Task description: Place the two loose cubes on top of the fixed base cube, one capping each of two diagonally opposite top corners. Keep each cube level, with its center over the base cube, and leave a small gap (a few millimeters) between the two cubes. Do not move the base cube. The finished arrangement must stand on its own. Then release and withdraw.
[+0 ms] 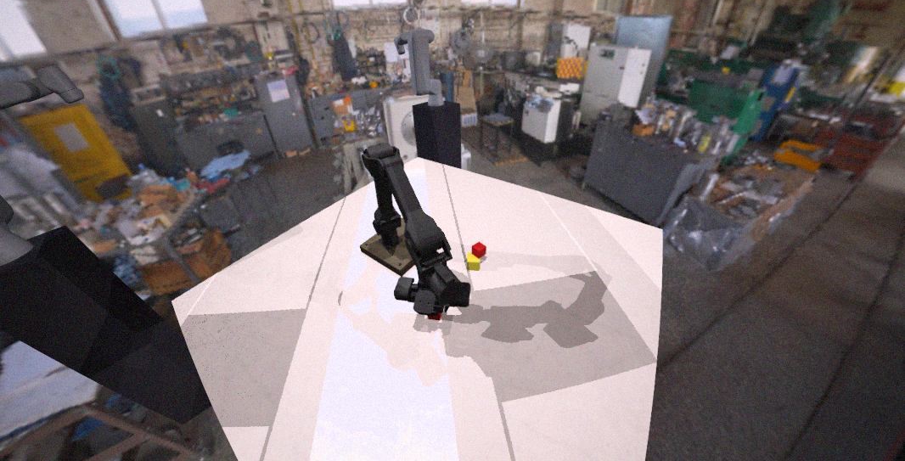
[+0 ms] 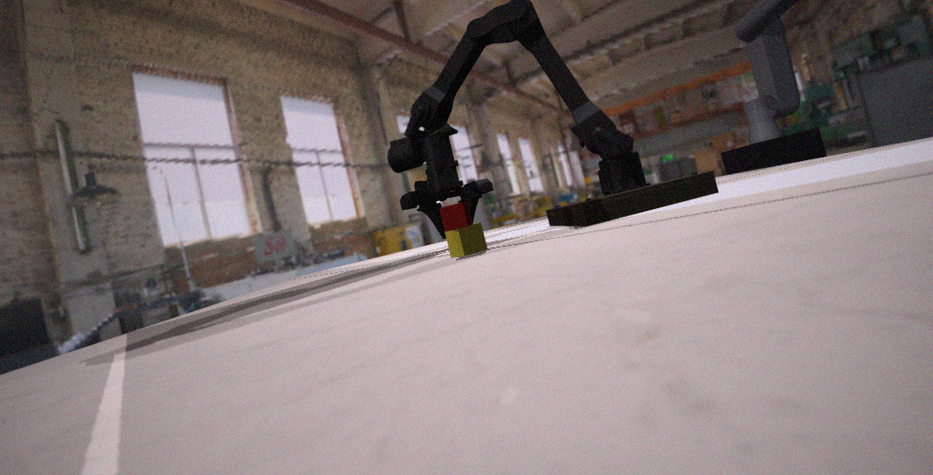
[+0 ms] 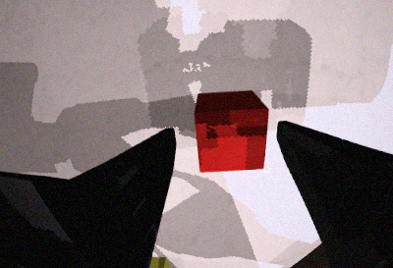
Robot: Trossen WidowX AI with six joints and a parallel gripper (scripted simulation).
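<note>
Right now the yellow cube is 21 cm to the left of my gripper tip and 5 cm behind it.
</note>
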